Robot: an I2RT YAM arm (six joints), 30 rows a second.
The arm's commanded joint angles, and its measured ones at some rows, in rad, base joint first. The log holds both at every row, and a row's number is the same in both.
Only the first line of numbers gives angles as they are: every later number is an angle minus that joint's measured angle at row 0.
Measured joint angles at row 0:
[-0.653, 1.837, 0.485, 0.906, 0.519, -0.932]
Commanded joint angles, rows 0 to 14:
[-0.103, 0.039, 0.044, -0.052, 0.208, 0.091]
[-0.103, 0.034, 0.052, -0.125, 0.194, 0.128]
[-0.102, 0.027, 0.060, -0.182, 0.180, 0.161]
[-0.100, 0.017, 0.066, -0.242, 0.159, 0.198]
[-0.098, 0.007, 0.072, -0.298, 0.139, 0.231]
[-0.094, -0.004, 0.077, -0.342, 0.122, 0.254]
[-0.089, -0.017, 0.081, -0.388, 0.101, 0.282]
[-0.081, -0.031, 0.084, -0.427, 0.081, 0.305]
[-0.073, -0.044, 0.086, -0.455, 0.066, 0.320]
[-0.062, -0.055, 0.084, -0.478, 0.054, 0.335]
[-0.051, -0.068, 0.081, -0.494, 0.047, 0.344]
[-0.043, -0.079, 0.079, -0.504, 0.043, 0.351]
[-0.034, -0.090, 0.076, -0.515, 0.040, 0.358]
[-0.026, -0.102, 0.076, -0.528, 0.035, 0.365]
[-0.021, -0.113, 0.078, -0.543, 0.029, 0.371]
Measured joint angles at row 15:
[-0.001, -0.104, 0.085, -0.368, -0.034, 0.283]
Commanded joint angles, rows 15 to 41:
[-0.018, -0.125, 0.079, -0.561, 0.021, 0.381]
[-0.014, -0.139, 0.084, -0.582, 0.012, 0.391]
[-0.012, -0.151, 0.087, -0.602, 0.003, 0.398]
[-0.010, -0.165, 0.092, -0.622, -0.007, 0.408]
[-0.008, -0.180, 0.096, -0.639, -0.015, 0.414]
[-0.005, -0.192, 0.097, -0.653, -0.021, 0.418]
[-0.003, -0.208, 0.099, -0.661, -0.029, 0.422]
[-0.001, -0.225, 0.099, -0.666, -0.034, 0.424]
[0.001, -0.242, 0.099, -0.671, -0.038, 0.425]
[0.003, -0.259, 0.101, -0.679, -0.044, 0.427]
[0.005, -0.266, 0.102, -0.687, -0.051, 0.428]
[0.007, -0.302, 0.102, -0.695, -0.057, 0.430]
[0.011, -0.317, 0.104, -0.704, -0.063, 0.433]
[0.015, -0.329, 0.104, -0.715, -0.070, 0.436]
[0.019, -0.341, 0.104, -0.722, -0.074, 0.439]
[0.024, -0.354, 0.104, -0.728, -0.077, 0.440]
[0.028, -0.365, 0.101, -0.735, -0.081, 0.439]
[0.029, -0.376, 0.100, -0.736, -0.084, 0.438]
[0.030, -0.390, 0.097, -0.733, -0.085, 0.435]
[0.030, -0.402, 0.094, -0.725, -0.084, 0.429]
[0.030, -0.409, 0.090, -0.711, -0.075, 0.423]
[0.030, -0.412, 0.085, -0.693, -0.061, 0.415]
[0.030, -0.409, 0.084, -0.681, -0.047, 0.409]
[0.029, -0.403, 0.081, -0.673, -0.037, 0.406]
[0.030, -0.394, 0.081, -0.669, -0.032, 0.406]
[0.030, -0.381, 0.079, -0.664, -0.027, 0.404]
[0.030, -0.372, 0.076, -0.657, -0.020, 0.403]
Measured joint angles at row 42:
[0.019, -0.393, 0.089, -0.683, -0.054, 0.410]
